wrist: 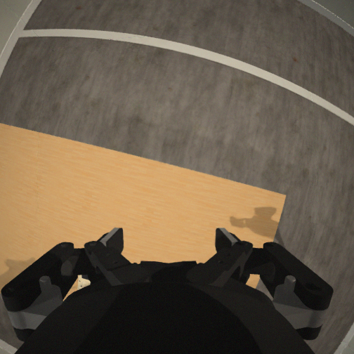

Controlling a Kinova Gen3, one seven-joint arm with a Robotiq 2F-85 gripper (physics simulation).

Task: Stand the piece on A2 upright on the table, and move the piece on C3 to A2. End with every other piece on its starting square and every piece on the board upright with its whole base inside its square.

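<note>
My gripper [169, 238] is open, with nothing between its fingers, and hangs above the wooden table [125, 190] near one of its corners. A small part of a cream-coloured piece [83, 283] shows through the gap in the left finger linkage; which piece it is and whether it stands upright I cannot tell. The board and the pieces on A2 and C3 cannot be made out in this view; the gripper's body hides the lower middle.
The table's far edge runs slantwise down to a corner at the right. Beyond it is the grey floor [150, 90] with a curved white line [182, 48]. A shadow of the arm lies on the table near the corner.
</note>
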